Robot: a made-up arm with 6 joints. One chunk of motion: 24 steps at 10 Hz.
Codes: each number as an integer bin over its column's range. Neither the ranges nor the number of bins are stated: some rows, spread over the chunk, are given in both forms.
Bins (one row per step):
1: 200 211 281 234 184 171
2: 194 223 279 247 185 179
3: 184 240 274 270 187 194
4: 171 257 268 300 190 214
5: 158 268 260 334 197 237
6: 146 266 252 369 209 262
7: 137 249 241 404 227 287
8: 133 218 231 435 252 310
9: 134 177 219 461 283 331
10: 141 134 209 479 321 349
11: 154 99 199 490 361 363
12: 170 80 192 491 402 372
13: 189 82 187 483 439 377
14: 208 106 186 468 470 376
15: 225 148 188 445 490 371
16: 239 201 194 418 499 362
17: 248 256 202 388 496 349
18: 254 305 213 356 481 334
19: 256 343 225 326 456 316
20: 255 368 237 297 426 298
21: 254 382 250 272 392 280
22: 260 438 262 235 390 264
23: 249 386 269 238 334 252
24: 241 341 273 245 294 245
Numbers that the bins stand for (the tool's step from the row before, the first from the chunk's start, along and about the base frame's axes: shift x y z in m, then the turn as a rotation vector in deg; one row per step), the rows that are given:
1: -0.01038 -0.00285 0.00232 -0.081 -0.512 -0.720
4: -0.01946 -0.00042 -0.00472 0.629 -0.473 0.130
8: -0.03136 -0.00248 -0.02478 2.082 -0.073 2.027
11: -0.02478 -0.00877 -0.04213 2.674 0.631 3.075
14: -0.00787 -0.00840 -0.04917 2.437 1.335 3.332
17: 0.00465 -0.00047 -0.04050 1.576 1.503 2.798
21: 0.00653 0.00618 -0.01448 0.328 0.832 1.434
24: 0.00246 0.00402 -0.00201 0.037 0.199 0.742
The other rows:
2: -0.01226 -0.00222 0.00124 0.059 -0.505 -0.562
3: -0.01539 -0.00132 -0.00147 0.306 -0.492 -0.266
5: -0.02353 0.00016 -0.00906 0.995 -0.428 0.584
6: -0.02729 0.00005 -0.01340 1.372 -0.350 1.078
7: -0.03010 -0.00084 -0.01936 1.748 -0.234 1.573
9: -0.03104 -0.00465 -0.03129 2.362 0.128 2.442
10: -0.02885 -0.00692 -0.03671 2.556 0.373 2.798
12: -0.01977 -0.00977 -0.04592 2.685 0.896 3.253
13: -0.01382 -0.00967 -0.04863 2.599 1.135 3.351
15: -0.00255 -0.00618 -0.04809 2.190 1.464 3.233
16: 0.00183 -0.00338 -0.04484 1.899 1.523 3.055
18: 0.00653 0.00212 -0.03454 1.232 1.406 2.502
19: 0.00716 0.00412 -0.02803 0.909 1.245 2.146
20: 0.00684 0.00544 -0.02153 0.597 1.051 1.790
22: 0.00841 0.00914 -0.00798 -0.071 0.819 1.118
23: 0.00496 0.00640 -0.00418 -0.038 0.457 0.881

